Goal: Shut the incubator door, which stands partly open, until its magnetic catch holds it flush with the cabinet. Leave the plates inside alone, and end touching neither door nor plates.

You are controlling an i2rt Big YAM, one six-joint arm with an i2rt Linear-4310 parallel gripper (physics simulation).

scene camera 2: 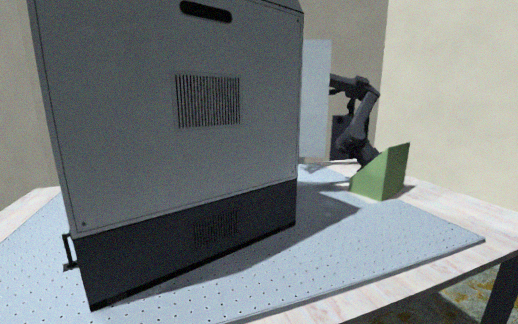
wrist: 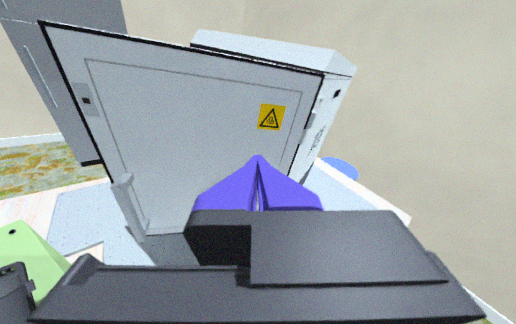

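Where they show: gripper, between the fingertips: (wrist: 257,161); arm's base, origin of its link: (scene camera 2: 373,164).
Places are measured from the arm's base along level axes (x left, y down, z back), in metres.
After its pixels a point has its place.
The incubator cabinet (scene camera 2: 125,150) @(x 0.159, y -0.163, z -0.821 m) (wrist: 330,105) @(x -0.185, y -0.349, z -0.704 m) shows its grey back in the scene view. Its white door (scene camera 2: 316,100) @(x -0.054, y -0.236, z -0.261 m) (wrist: 175,130) @(x -0.111, y -0.317, z -0.309 m) stands partly open and juts past the cabinet's right edge in the scene view. In the wrist view the door's outer face shows a yellow warning label (wrist: 271,117) @(x -0.192, y -0.352, z -0.426 m) and, at lower left, a pale upright handle (wrist: 131,207) @(x -0.097, y -0.191, z -0.228 m). My gripper (wrist: 257,161) @(x -0.269, y -0.356, z -0.311 m) is shut and empty, with its purple fingertips together in front of the lower right part of the door face. Whether they touch it I cannot tell. In the scene view the fingers are hidden behind the door. The plates inside are hidden.
A green wedge block (scene camera 2: 395,170) @(x 0.081, y 0.006, z 0.016 m) (wrist: 30,250) @(x 0.050, y -0.042, z -0.061 m) stands by the arm's base. A perforated mat (scene camera 2: 400,240) @(x 0.284, y 0.094, z -0.262 m) lies under the cabinet on the wooden table (scene camera 2: 500,225) @(x 0.384, y 0.106, z 0.089 m). A blue round thing (wrist: 341,168) shows right of the cabinet. A dark grey panel (wrist: 50,65) stands behind the door at left.
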